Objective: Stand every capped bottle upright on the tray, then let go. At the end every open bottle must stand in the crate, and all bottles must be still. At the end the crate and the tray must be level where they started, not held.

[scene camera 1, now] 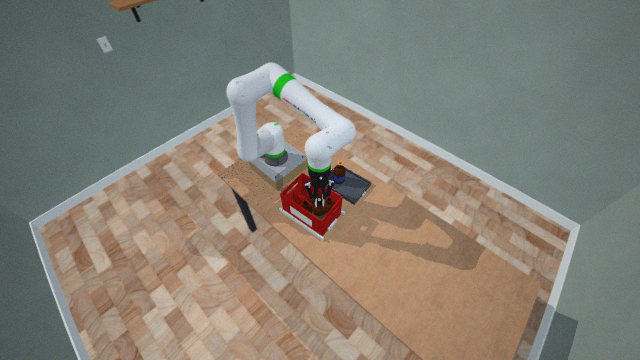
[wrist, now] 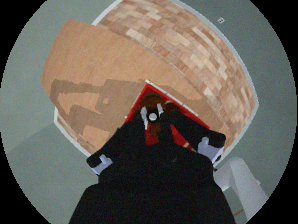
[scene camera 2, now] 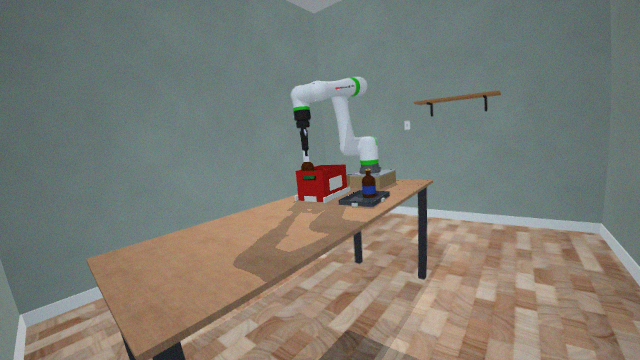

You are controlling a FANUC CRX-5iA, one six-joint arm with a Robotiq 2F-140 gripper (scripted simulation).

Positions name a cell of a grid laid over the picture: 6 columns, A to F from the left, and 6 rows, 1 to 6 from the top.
Labels:
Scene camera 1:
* dark tray: D4
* red crate: C4
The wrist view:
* my gripper: D3
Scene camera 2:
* red crate: D3

